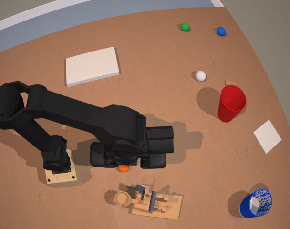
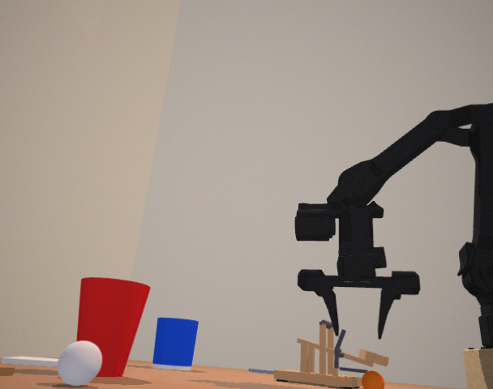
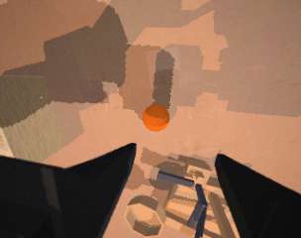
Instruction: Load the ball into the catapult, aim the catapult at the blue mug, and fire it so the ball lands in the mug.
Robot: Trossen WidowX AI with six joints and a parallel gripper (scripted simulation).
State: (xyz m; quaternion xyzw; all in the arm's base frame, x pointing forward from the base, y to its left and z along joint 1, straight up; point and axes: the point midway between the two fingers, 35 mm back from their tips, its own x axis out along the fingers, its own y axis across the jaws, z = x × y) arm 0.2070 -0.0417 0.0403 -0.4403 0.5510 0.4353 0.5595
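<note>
My gripper tip is now 20 mm past the orange ball, 10 mm to the right of it and 60 mm above it. Also, from my gripper tip: catapult upright frame 30 mm ahead, 130 mm to the right; then red cup 360 mm ahead, 110 mm to the left, 50 mm below; then catapult 20 mm ahead, 100 mm to the right, 30 mm below.
</note>
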